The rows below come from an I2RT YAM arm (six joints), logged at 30 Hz.
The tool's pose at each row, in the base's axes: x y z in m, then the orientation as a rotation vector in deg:
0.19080, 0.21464, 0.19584, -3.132, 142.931, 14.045
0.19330, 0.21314, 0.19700, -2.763, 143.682, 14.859
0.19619, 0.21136, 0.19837, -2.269, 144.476, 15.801
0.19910, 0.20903, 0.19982, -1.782, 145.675, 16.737
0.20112, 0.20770, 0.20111, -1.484, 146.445, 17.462
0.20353, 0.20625, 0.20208, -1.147, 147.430, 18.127
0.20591, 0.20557, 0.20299, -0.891, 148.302, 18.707
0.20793, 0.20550, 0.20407, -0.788, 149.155, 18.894
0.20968, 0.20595, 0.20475, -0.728, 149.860, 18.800
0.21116, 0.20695, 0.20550, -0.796, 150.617, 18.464
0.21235, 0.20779, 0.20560, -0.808, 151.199, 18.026
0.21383, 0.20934, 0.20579, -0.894, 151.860, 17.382
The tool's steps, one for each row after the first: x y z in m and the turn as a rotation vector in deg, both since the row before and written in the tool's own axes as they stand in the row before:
-0.00273, -0.00153, 0.00027, -0.455, 0.763, 0.528
-0.00319, -0.00178, 0.00022, -0.512, 0.808, 0.649
-0.00329, -0.00227, -0.00001, -0.479, 1.215, 0.677
-0.00245, -0.00121, -0.00023, -0.396, 0.795, 0.449
-0.00262, -0.00141, 0.00017, -0.326, 1.001, 0.483
-0.00254, -0.00065, 0.00032, -0.288, 0.892, 0.393
-0.00229, 0.00003, 0.00010, -0.040, 0.851, 0.200
-0.00183, 0.00047, 0.00039, 0.137, 0.681, 0.097
-0.00160, 0.00104, 0.00031, 0.288, 0.721, -0.035
-0.00106, 0.00076, 0.00067, 0.354, 0.535, -0.032
-0.00133, 0.00145, 0.00087, 0.490, 0.602, -0.113

